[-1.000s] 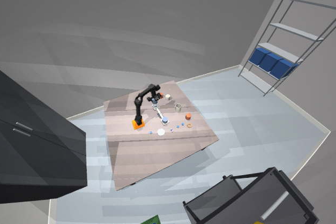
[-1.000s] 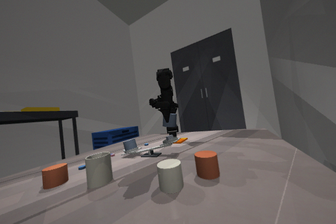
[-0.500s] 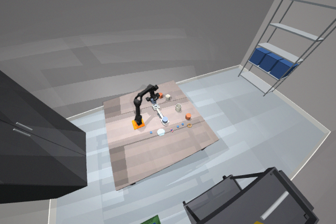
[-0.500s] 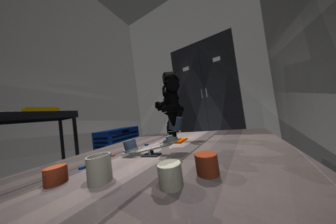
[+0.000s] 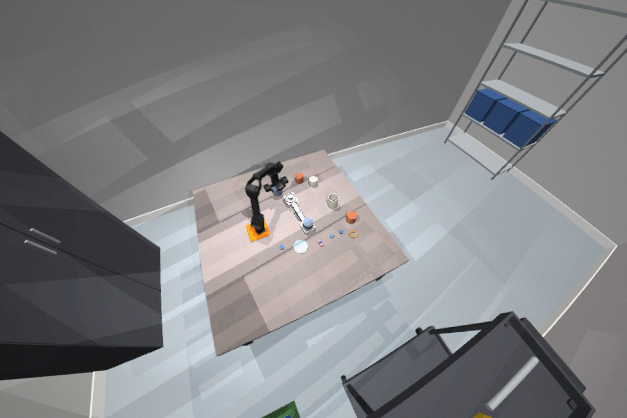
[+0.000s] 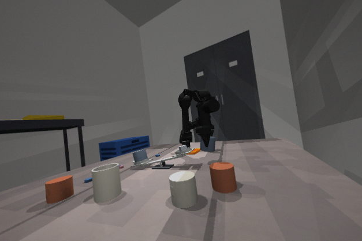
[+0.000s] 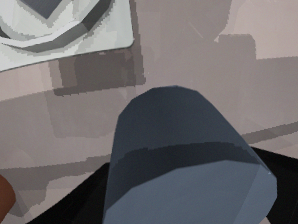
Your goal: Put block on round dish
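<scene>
Now: gripper tip 5 cm short of the grey block and 12 cm to the left of it. From my gripper tip the other things lie so: blue-grey cup 3 cm ahead, 39 cm to the right, 2 cm below; orange ring 26 cm ahead, 61 cm to the right, 8 cm below; round dish 10 cm behind, 47 cm to the right, 8 cm below.
</scene>
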